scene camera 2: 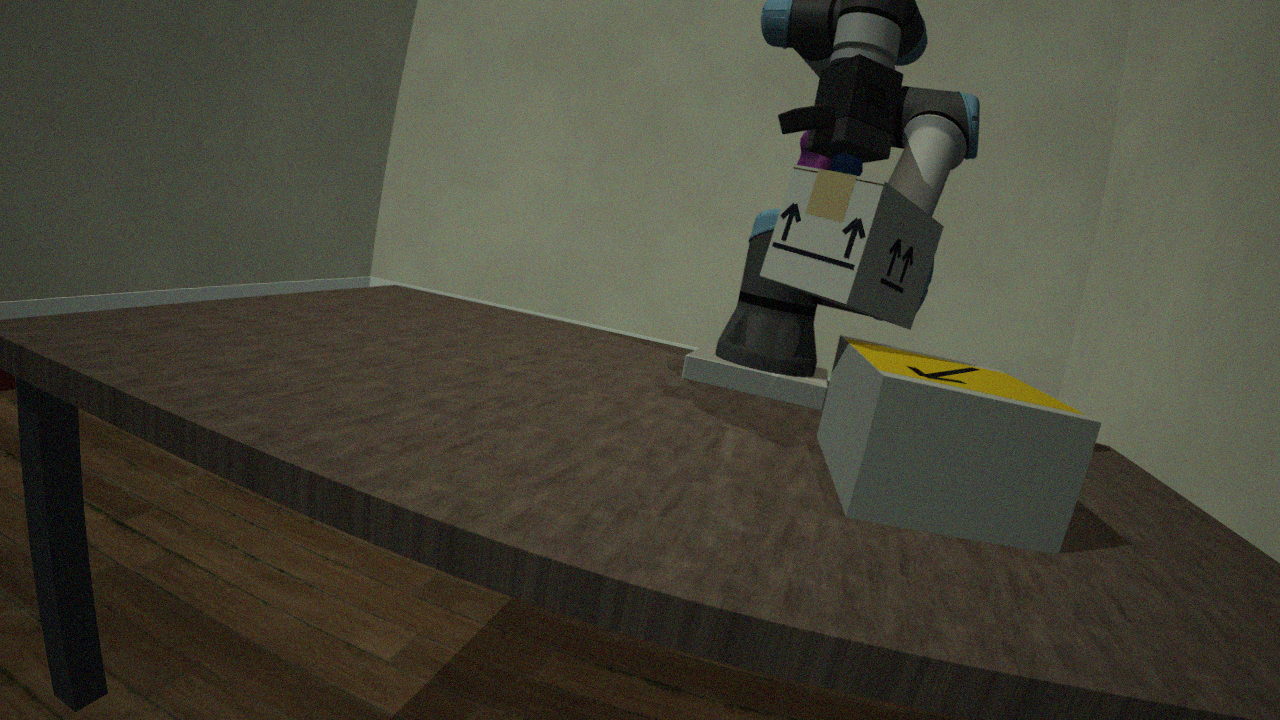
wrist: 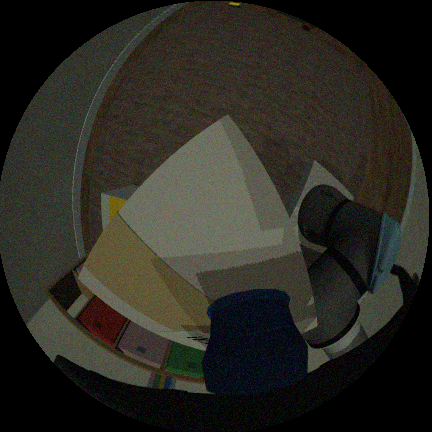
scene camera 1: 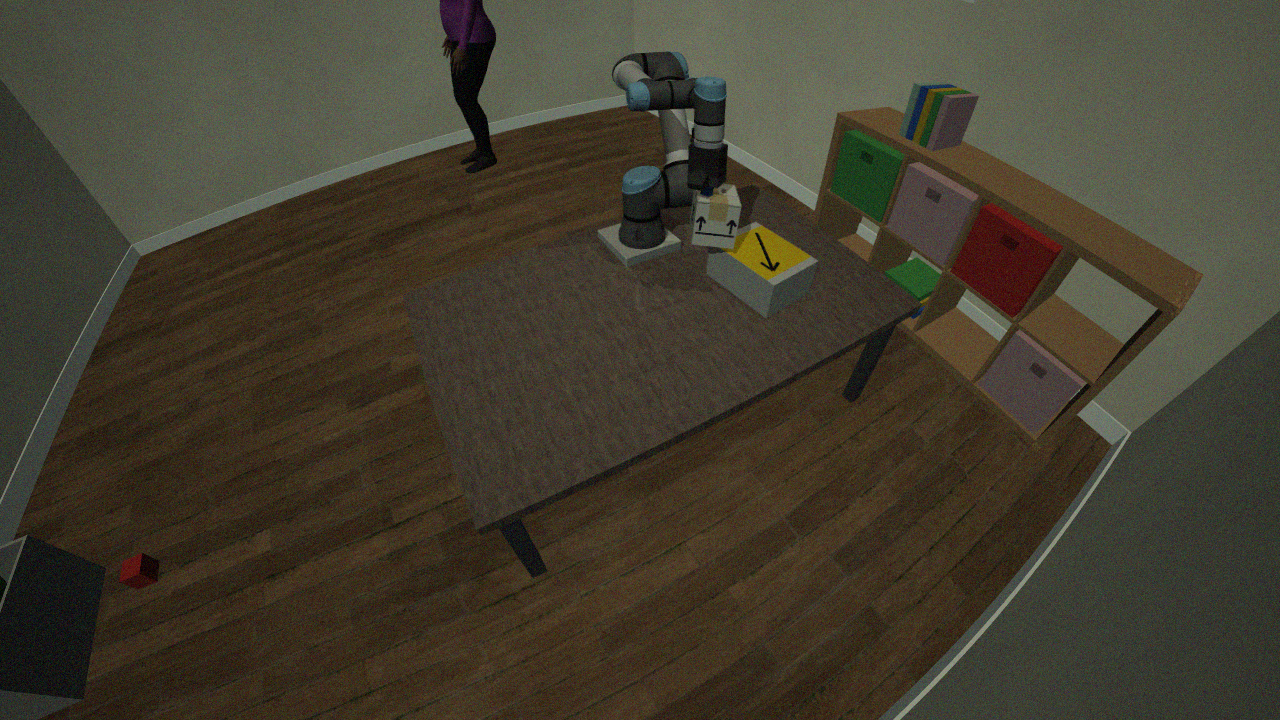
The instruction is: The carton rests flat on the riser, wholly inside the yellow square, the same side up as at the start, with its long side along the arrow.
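A white carton (scene camera 1: 716, 230) (scene camera 2: 810, 255) (wrist: 200, 200) with tan tape and black up arrows hangs from my suction cup (scene camera 1: 707, 189) (scene camera 2: 845, 164) (wrist: 255, 340), which is shut on its top face. The arrows point up. The carton is in the air on the robot-base side of the grey-white riser (scene camera 1: 760, 293) (scene camera 2: 966, 465) (wrist: 105, 212). In scene camera 2 its underside shows higher than the riser's top. The yellow square (scene camera 1: 789, 256) (scene camera 2: 1011, 386) (wrist: 116, 204) with a black arrow covers most of that top. In the wrist view the carton hides most of the riser.
The robot's base plate (scene camera 1: 633, 257) (scene camera 2: 756, 377) is on the brown table (scene camera 1: 581, 376) (scene camera 2: 447, 429), left of the riser. A cube shelf (scene camera 1: 1074, 198) with bins stands beyond the table's right end. A person (scene camera 1: 469, 53) stands behind. A red cube (scene camera 1: 138, 571) lies on the floor.
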